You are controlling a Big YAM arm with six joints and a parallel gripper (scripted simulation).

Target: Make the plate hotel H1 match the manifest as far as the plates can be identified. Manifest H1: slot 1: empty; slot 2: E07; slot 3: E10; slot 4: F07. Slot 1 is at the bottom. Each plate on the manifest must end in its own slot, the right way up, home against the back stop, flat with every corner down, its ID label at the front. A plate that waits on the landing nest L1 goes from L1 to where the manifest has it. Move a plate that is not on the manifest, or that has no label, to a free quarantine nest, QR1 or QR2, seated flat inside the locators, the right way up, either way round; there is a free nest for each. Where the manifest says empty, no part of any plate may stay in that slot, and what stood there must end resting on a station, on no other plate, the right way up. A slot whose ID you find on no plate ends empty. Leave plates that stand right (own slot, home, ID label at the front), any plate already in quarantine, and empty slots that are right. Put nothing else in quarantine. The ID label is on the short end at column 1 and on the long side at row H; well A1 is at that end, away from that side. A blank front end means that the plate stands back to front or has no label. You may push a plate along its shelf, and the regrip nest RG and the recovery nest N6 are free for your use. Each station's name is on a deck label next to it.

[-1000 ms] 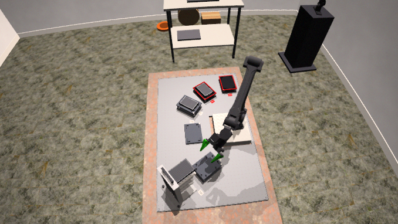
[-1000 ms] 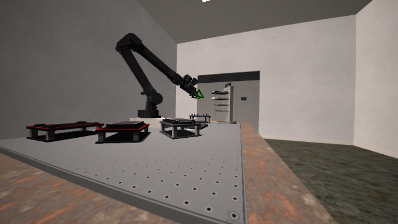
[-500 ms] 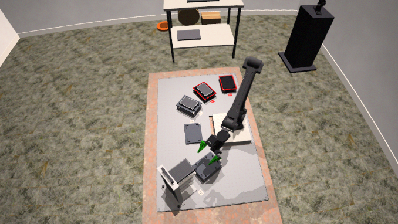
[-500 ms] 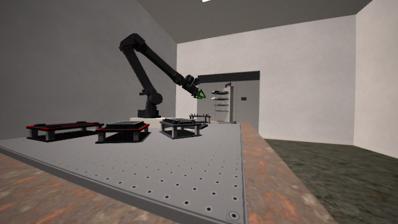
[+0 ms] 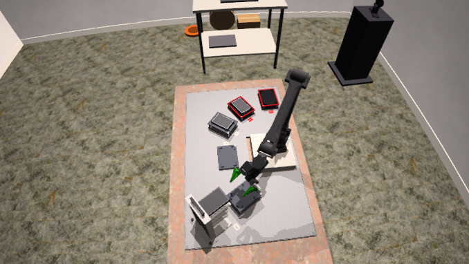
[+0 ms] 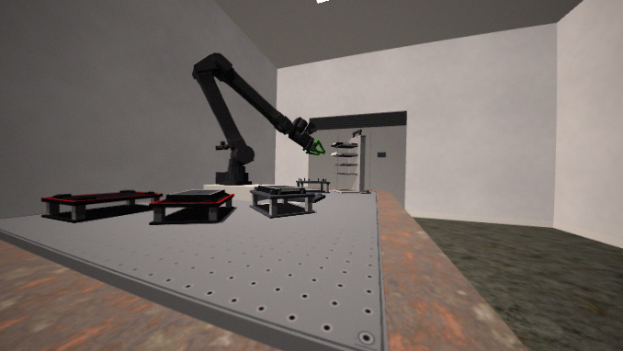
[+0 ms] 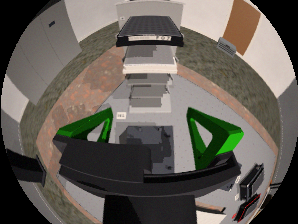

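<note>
Now: hand 12 cm short of the white plate and 7 cm to the right of it. The rest, counted from my hand: plate hotel H1: 19 cm ahead, 11 cm to the left, 6 cm below; then N6 deck label: 41 cm to the right, 22 cm below; then H1 deck label: 3 cm ahead, 13 cm to the left, 22 cm below.
</note>
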